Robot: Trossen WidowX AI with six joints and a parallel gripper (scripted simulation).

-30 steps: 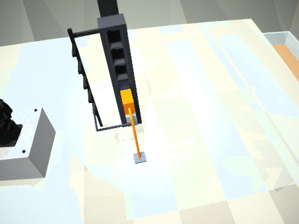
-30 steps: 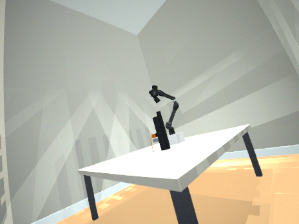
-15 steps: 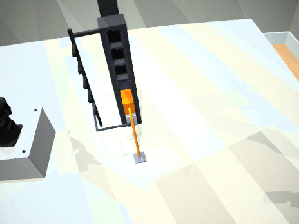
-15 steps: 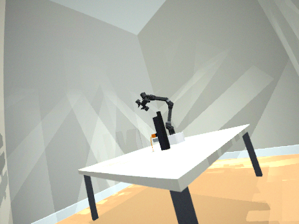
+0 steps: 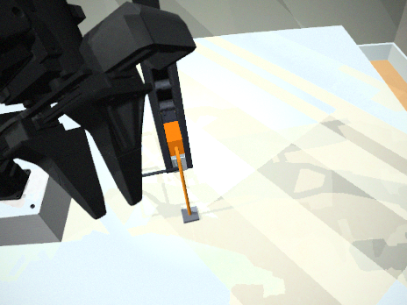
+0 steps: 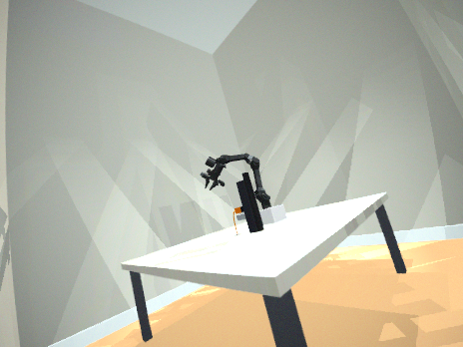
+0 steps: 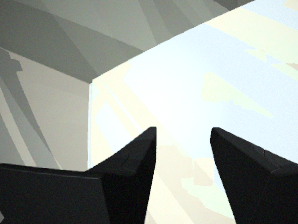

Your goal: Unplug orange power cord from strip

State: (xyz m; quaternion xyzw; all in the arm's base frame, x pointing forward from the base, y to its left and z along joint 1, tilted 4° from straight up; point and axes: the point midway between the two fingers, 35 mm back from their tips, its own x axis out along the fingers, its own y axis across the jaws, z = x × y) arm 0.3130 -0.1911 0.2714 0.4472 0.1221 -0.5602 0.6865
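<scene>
The orange plug lies 20 mm behind my gripper tip, 300 mm to the left of it and 190 mm below it.
</scene>
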